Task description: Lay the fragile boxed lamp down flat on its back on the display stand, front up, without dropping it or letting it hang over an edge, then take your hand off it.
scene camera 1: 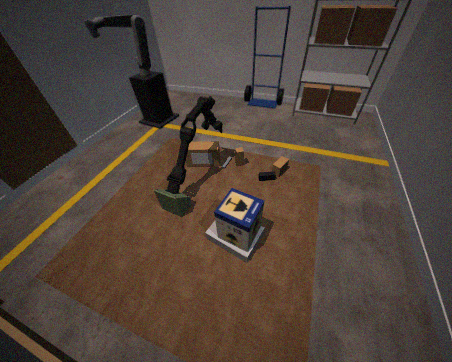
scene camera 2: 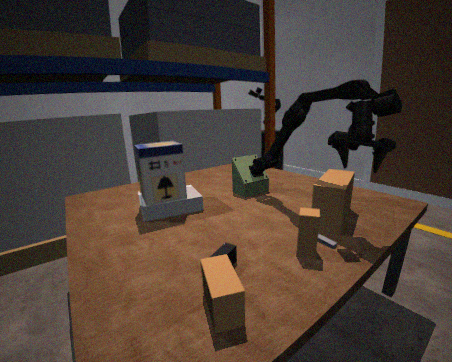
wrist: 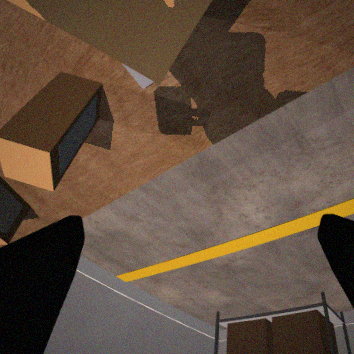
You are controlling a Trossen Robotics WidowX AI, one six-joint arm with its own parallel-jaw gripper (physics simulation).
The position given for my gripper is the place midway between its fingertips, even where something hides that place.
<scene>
My gripper (scene camera 2: 360, 170) is open and holds nothing. Further things: a stand (scene camera 2: 194, 202).
My gripper shows as well in the wrist view (wrist: 203, 226).
</scene>
